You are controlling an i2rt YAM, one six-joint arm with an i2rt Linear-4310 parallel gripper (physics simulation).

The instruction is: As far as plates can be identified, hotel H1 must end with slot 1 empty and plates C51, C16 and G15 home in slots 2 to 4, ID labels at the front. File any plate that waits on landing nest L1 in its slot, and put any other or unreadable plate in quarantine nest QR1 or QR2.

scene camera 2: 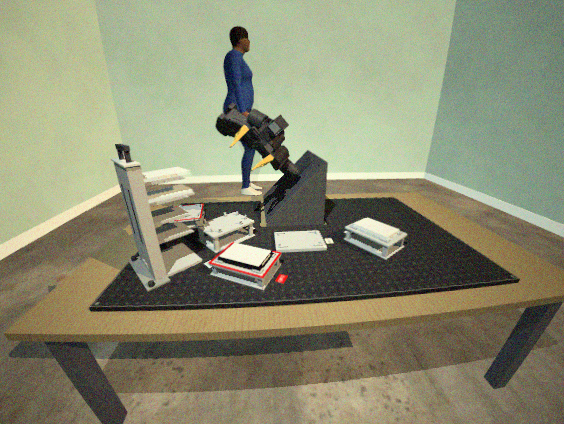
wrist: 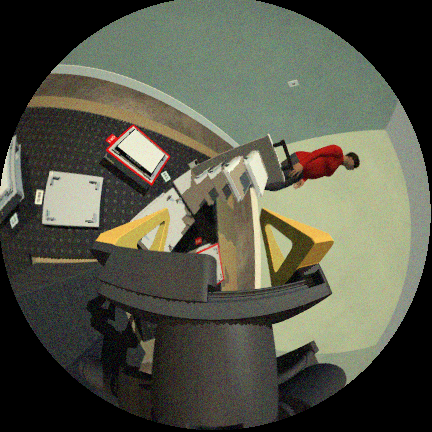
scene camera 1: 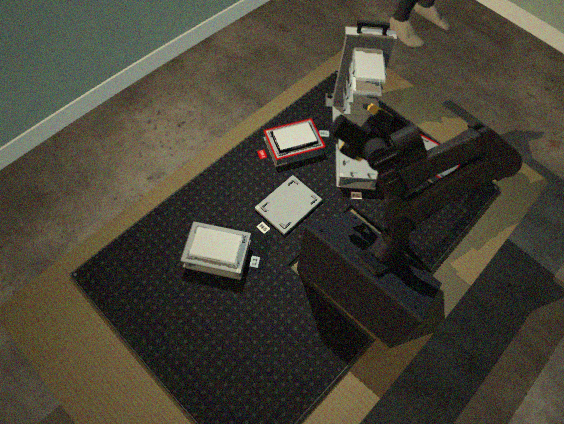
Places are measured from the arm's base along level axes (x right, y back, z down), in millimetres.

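Pixels of known places: gripper, between the fingertips: [scene camera 2: 241, 158] [wrist: 214, 212] [scene camera 1: 359, 121]; arm's base, origin of its link: [scene camera 2: 295, 175] [scene camera 1: 377, 259].
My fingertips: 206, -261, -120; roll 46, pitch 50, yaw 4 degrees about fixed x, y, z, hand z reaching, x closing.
Observation:
Ahead of a thing's pixels: the offset from my fingertips to its top centre, as dx, dy, dz.
Hotel H1 [scene camera 1: 340, 75] [scene camera 2: 142, 225] [wrist: 262, 145] stands upright with white plates at its top level @[+200, -123, +9] [scene camera 1: 369, 65] [scene camera 2: 170, 174] [wrist: 256, 172] and the level below [scene camera 2: 172, 195] [wrist: 234, 180]; lower shelves look bare. Its slot numbers and plate IDs are unreadable. A white plate @[-437, -80, +213] [scene camera 1: 215, 245] [scene camera 2: 378, 229] lies on landing nest L1 @[-437, -80, +221] [scene camera 1: 188, 260] [scene camera 2: 367, 243]. A white-topped, black-sided plate @[-15, -194, +223] [scene camera 1: 295, 136] [scene camera 2: 247, 255] [wrist: 143, 151] lies on a red-rimmed quarantine nest @[-15, -194, +231] [scene camera 1: 300, 152] [scene camera 2: 237, 270]. Another red-rimmed nest @[+255, +158, +231] [scene camera 2: 192, 212] [wrist: 220, 264] is partly hidden. My gripper [scene camera 1: 357, 127] [scene camera 2: 242, 158] [wrist: 214, 212] is open and empty, raised above the table.
A raised white nest with corner posts @[+69, -5, +201] [scene camera 1: 352, 172] [scene camera 2: 229, 226] [wrist: 172, 212] stands beside the hotel. A low white nest @[-182, -52, +259] [scene camera 1: 288, 204] [scene camera 2: 300, 241] [wrist: 73, 198] lies between it and L1. The arm's dark wedge base [scene camera 1: 360, 280] [scene camera 2: 305, 200] stands behind. A person in red [wrist: 320, 162] is beyond the hotel.

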